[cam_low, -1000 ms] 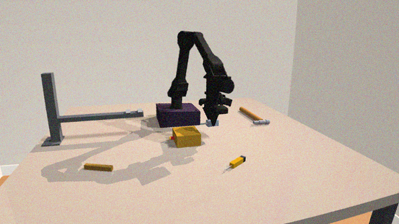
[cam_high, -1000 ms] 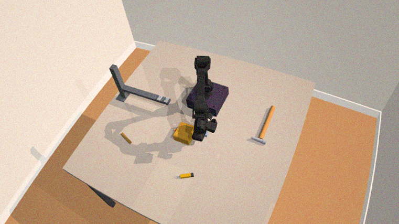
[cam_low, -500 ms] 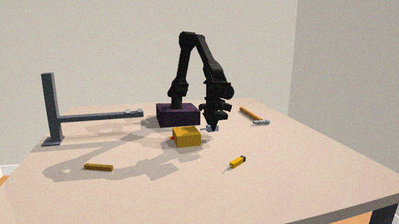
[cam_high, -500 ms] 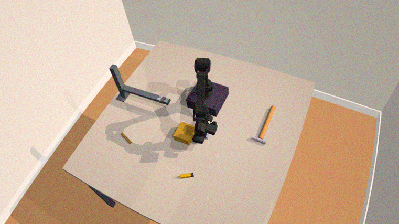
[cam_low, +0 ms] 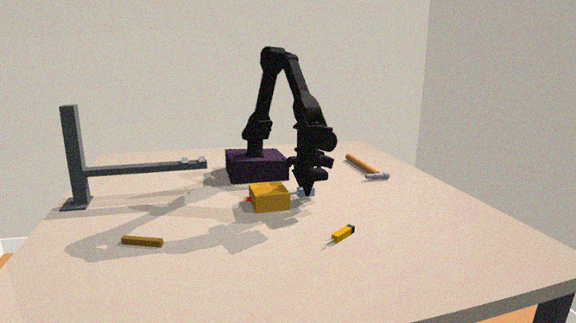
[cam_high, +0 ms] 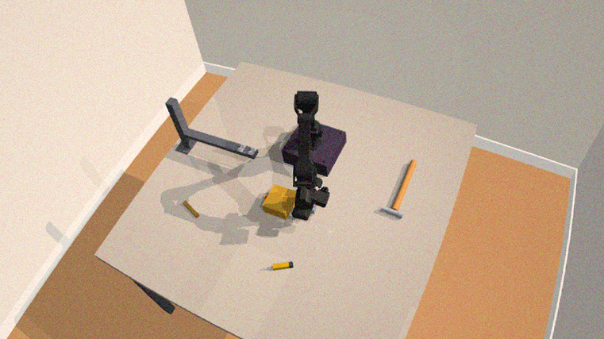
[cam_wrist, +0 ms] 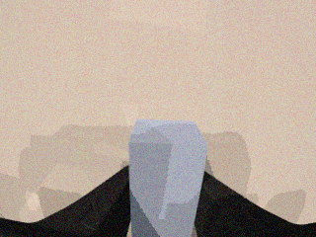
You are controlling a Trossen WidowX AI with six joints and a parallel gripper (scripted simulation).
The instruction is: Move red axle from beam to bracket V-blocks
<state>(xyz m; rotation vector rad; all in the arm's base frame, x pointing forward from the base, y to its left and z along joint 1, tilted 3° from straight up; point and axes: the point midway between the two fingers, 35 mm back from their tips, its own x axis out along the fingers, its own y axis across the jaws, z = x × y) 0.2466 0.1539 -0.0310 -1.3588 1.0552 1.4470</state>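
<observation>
Right now the yellow beam block is 4 cm ahead of my gripper tip, 12 cm to the right of it and 1 cm above it. Round my gripper tip: small yellow screwdriver 27 cm ahead, 5 cm to the left; then short bar 26 cm ahead, 43 cm to the right, 1 cm below.
</observation>
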